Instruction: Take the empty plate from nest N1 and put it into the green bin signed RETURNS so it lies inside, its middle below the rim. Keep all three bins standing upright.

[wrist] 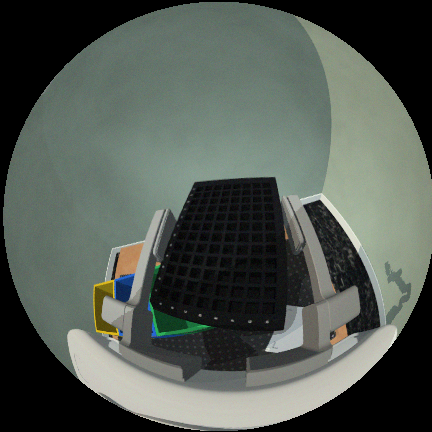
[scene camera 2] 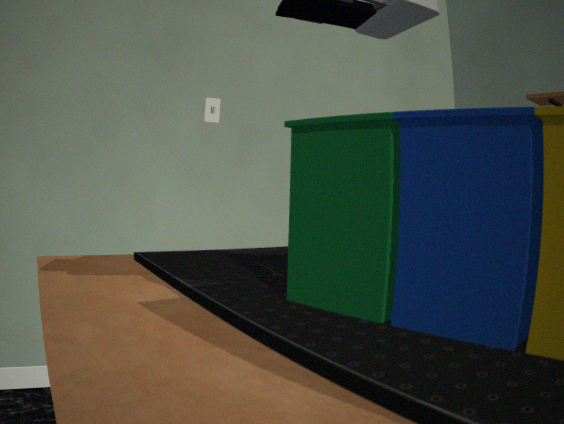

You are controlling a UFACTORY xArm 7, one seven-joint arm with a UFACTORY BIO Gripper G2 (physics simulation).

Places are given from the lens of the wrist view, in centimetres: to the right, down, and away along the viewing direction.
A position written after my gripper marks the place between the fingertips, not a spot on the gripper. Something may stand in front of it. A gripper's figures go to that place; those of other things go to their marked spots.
my gripper [wrist: 225,208]: 0, -1, 12
green bin [wrist: 164,324]: -13, 25, 24
yellow bin [wrist: 101,289]: -41, 26, 31
The marked spots on the green bin and the yellow bin are 29 cm apart.
